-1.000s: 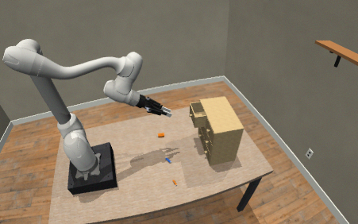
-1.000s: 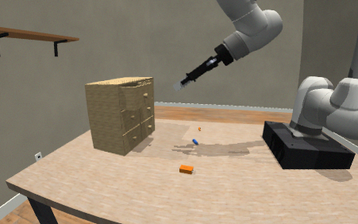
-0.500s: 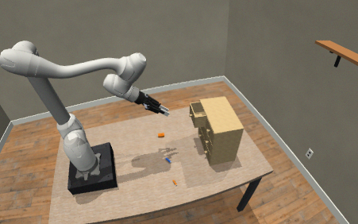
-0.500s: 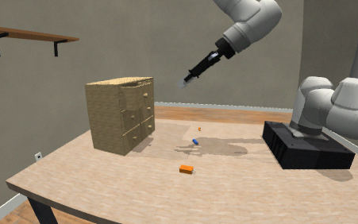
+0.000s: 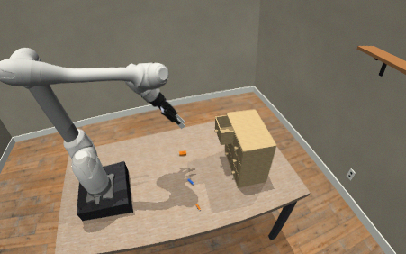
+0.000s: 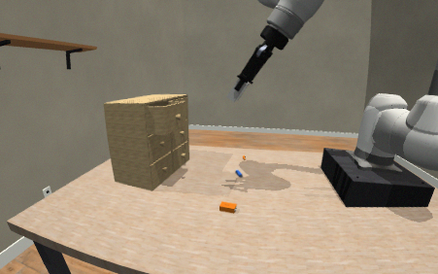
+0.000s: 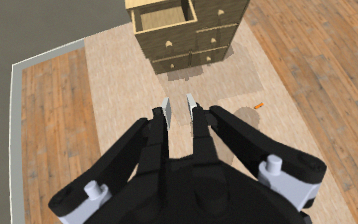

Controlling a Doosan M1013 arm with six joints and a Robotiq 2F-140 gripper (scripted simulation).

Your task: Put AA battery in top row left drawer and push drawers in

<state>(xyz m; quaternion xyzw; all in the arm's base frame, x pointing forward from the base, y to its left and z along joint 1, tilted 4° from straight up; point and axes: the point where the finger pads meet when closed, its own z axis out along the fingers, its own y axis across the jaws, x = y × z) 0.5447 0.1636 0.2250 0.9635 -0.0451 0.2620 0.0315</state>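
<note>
Now: hand 10 mm short of the blue cylinder, 150 mm to the left of it and 340 mm above it. Also, from my hand: orange block 90 mm to the left, 340 mm below; orange cylinder 10 mm ahead, 340 mm to the right, 340 mm below.
</note>
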